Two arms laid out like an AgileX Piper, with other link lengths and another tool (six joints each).
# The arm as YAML. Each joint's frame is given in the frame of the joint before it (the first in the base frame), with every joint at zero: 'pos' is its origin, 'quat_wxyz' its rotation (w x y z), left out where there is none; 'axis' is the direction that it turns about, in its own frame. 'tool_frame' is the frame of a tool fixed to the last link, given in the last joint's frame.
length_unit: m
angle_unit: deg
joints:
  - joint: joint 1
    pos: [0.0, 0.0, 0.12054]
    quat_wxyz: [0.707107, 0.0, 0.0, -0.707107]
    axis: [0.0, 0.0, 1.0]
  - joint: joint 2
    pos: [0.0, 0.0, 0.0]
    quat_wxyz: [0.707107, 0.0, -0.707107, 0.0]
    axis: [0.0, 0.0, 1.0]
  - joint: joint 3
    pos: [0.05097, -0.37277, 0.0]
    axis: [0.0, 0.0, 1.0]
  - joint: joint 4
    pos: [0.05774, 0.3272, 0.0]
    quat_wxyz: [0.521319, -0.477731, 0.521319, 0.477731]
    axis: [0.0, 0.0, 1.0]
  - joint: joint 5
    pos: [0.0, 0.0, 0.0]
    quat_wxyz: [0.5, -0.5, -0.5, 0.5]
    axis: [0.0, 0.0, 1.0]
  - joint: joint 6
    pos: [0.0, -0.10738, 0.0]
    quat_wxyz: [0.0, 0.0, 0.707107, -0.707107]
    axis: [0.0, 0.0, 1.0]
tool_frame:
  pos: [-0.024, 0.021, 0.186]
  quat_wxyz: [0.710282, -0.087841, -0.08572, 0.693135]
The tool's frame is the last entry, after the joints.
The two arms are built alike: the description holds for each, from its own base.
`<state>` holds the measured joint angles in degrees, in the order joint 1, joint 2, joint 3, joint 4, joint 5, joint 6, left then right.
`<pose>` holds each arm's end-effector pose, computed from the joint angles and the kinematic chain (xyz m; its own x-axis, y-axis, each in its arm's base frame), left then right.
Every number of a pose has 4 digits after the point.
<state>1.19 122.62 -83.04 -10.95 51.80 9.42 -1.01 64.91 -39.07 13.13 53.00 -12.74</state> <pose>0.5299 -0.0525 -0.0451 -0.0110 -0.9890 0.1474 -0.9852 0.0359 0.1674 0.2720 0.0259 0.1026 0.1376 -0.9803 -0.1415 -0.9893 -0.1289 -0.0689</pose>
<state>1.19 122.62 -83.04 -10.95 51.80 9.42 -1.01 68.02 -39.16 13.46 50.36 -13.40</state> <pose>0.5299 -0.0525 -0.0451 -0.0110 -0.9890 0.1474 -0.9852 0.0359 0.1674 0.2848 0.0250 0.0910 0.1357 -0.9807 -0.1404 -0.9898 -0.1279 -0.0629</pose>
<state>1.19 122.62 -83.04 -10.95 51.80 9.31 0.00 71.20 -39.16 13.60 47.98 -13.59</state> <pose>0.5299 -0.0525 -0.0451 -0.0091 -0.9890 0.1475 -0.9852 0.0341 0.1677 0.2943 0.0288 0.0773 0.1444 -0.9796 -0.1398 -0.9891 -0.1389 -0.0482</pose>
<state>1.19 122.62 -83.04 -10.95 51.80 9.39 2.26 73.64 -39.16 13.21 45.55 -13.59</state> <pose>0.5299 -0.0525 -0.0451 -0.0105 -0.9890 0.1474 -0.9852 0.0354 0.1675 0.3030 0.0374 0.0667 0.1775 -0.9756 -0.1295 -0.9839 -0.1730 -0.0454</pose>
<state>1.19 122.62 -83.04 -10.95 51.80 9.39 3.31 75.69 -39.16 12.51 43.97 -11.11</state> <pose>0.5299 -0.0525 -0.0451 -0.0105 -0.9890 0.1474 -0.9852 0.0354 0.1675 0.3071 0.0403 0.0568 0.1540 -0.9796 -0.1292 -0.9880 -0.1514 -0.0296</pose>
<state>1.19 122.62 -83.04 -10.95 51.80 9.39 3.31 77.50 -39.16 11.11 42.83 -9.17</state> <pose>0.5299 -0.0525 -0.0451 -0.0105 -0.9890 0.1474 -0.9852 0.0354 0.1675 0.3100 0.0352 0.0475 0.1297 -0.9847 -0.1165 -0.9915 -0.1292 -0.0116</pose>
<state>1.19 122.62 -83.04 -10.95 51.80 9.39 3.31 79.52 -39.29 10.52 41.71 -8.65</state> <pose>0.5299 -0.0525 -0.0451 -0.0105 -0.9890 0.1474 -0.9852 0.0354 0.1675 0.3138 0.0327 0.0379 0.1222 -0.9865 -0.1092 -0.9924 -0.1233 0.0039</pose>
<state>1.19 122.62 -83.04 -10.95 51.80 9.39 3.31 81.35 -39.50 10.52 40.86 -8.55</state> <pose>0.5299 -0.0525 -0.0451 -0.0105 -0.9890 0.1474 -0.9852 0.0354 0.1675 0.3170 0.0323 0.0296 0.1168 -0.9872 -0.1089 -0.9927 -0.1195 0.0178</pose>
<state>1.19 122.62 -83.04 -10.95 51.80 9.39 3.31 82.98 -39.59 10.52 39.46 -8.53</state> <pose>0.5299 -0.0525 -0.0451 -0.0105 -0.9890 0.1474 -0.9852 0.0354 0.1675 0.3221 0.0317 0.0220 0.1127 -0.9879 -0.1064 -0.9931 -0.1156 0.0209</pose>
